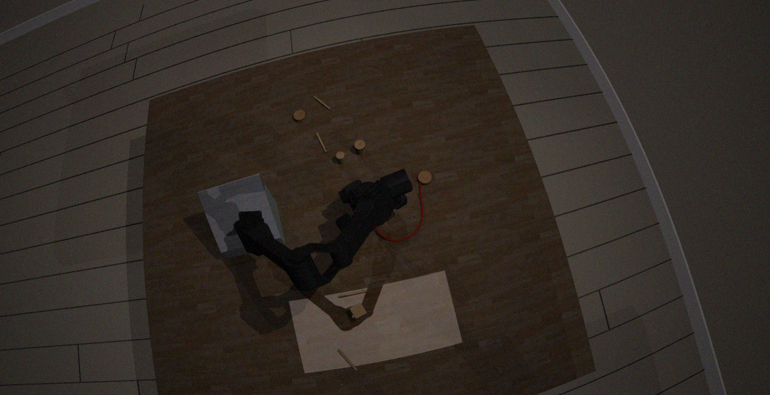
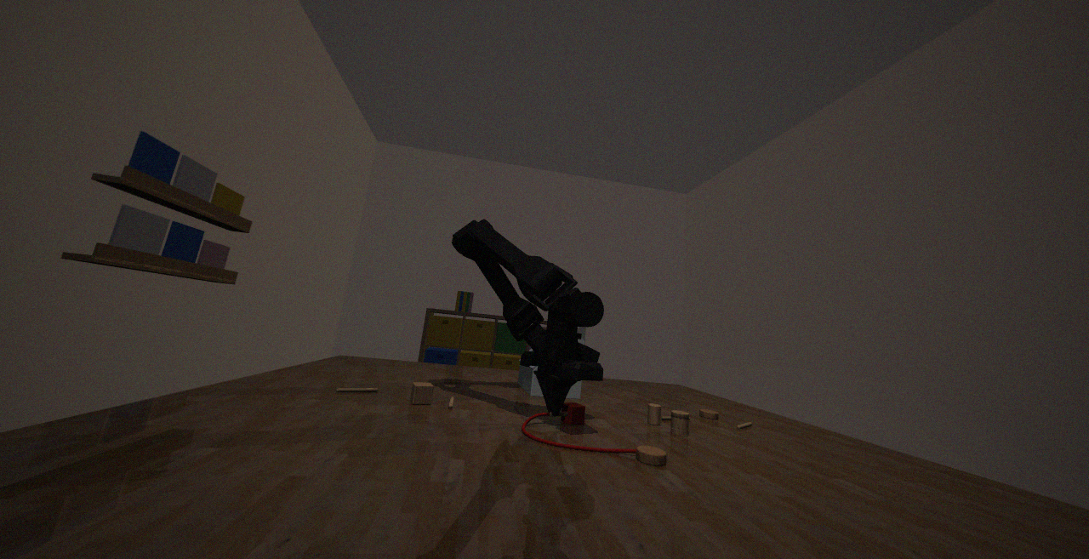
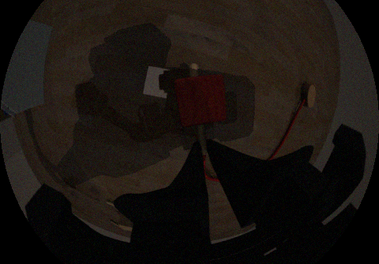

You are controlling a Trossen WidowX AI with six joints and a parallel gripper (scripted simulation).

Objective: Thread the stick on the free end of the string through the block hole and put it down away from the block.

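The red cube is 4 cm to the left of my gripper tip and 2 cm behind it. Also, from my gripper tip: small wooden block 25 cm to the right, 7 cm behind.
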